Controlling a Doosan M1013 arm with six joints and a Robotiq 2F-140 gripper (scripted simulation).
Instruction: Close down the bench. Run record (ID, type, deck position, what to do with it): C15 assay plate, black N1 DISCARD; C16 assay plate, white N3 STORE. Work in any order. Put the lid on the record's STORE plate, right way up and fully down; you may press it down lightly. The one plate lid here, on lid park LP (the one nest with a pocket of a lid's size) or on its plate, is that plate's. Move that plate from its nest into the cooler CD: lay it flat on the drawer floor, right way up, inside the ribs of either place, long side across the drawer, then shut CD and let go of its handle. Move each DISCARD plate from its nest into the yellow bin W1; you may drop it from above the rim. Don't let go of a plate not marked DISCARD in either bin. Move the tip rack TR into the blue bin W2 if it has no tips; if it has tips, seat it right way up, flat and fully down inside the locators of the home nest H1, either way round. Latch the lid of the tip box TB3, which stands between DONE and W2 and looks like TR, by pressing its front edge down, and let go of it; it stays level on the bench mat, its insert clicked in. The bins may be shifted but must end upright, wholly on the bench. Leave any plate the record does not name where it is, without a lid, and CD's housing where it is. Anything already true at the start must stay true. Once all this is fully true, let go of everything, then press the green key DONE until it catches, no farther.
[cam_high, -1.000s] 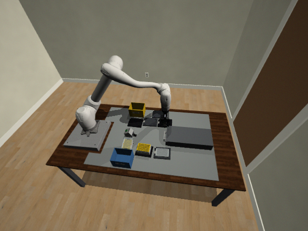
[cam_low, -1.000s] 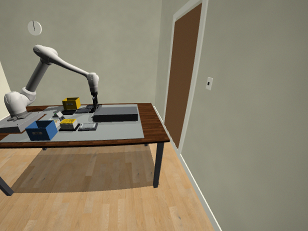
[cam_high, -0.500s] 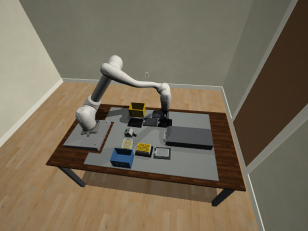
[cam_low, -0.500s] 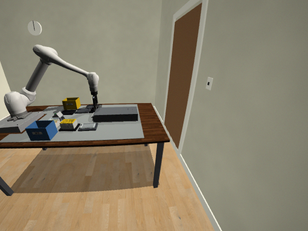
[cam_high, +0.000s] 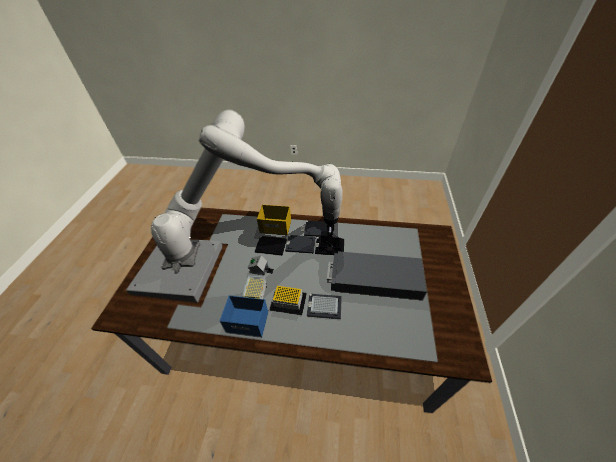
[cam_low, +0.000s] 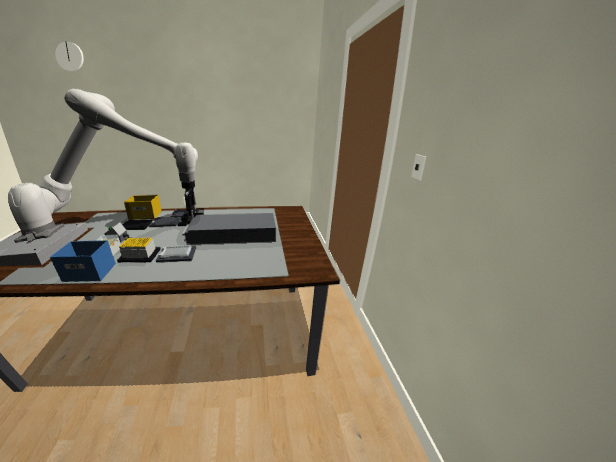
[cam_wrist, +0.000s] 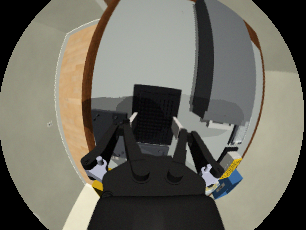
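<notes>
My gripper is now 32 cm past the yellow bin W1, 20 cm to the right of it and 2 cm above it. From my hand the other things lie so: grey nest (17 cm behind, 3 cm to the left, 5 cm below); then plate lid (7 cm ahead, 22 cm to the right, 3 cm below); then black plate (2 cm below).
</notes>
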